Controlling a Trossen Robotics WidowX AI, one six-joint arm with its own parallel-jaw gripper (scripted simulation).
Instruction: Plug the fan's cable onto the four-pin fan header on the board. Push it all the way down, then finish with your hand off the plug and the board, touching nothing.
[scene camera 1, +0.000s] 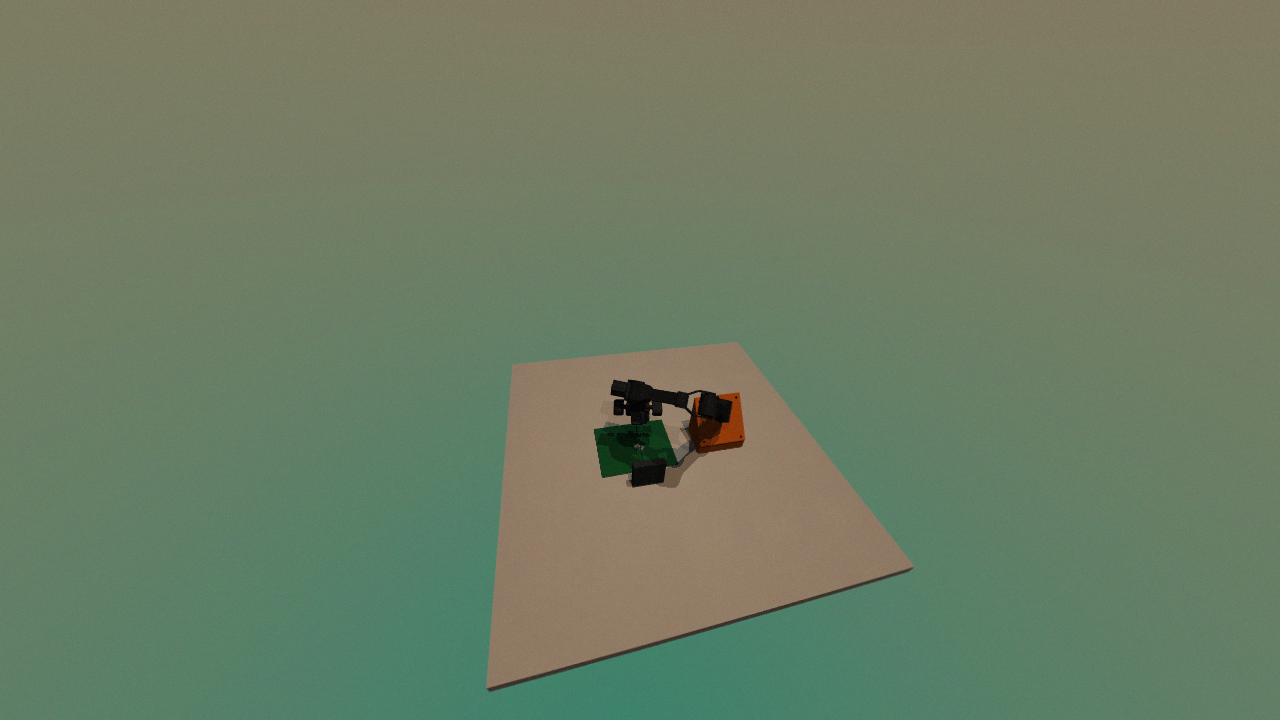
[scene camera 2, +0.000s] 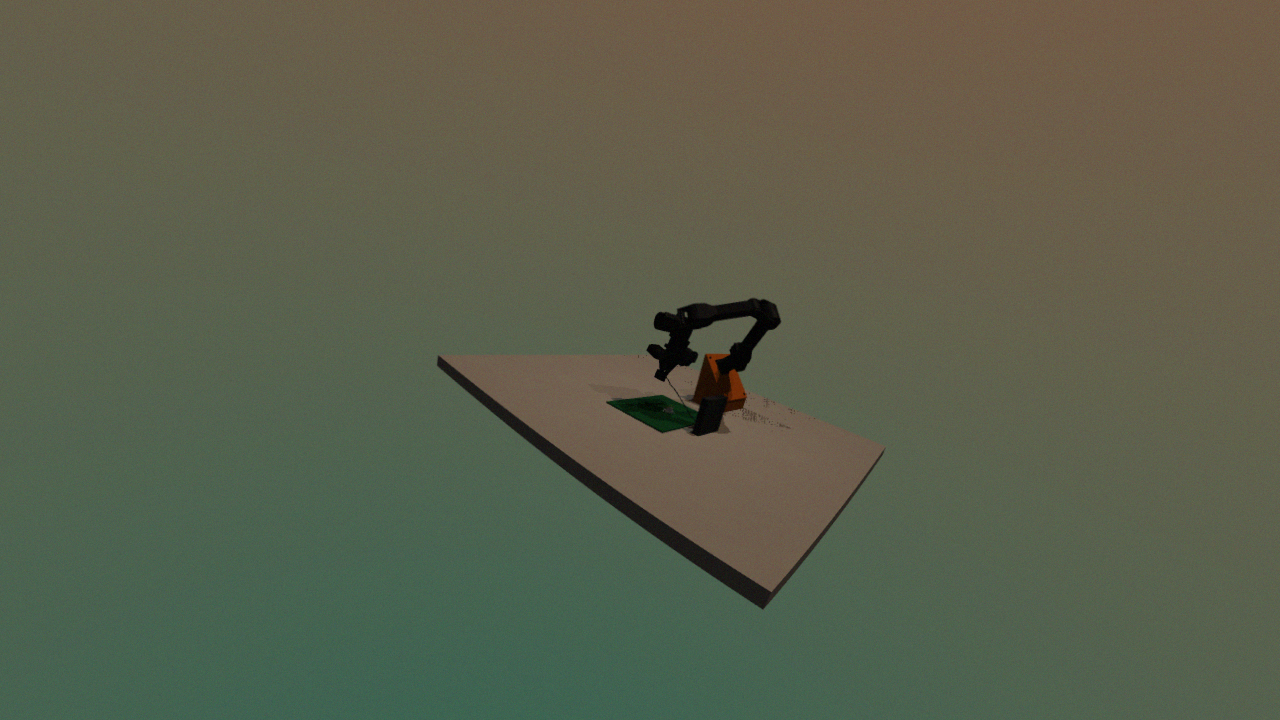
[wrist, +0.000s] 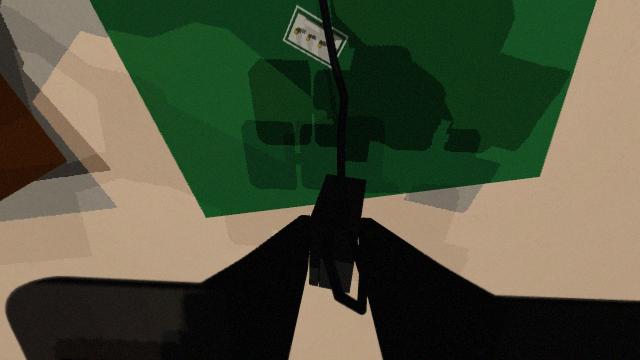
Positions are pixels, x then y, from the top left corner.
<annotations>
my gripper: scene camera 1; scene camera 2; wrist 334, 226
same spot on green board: (wrist: 434, 101) = (scene camera 2: 642, 408)
same spot on my gripper: (scene camera 2: 671, 361) = (scene camera 1: 630, 415)
</annotations>
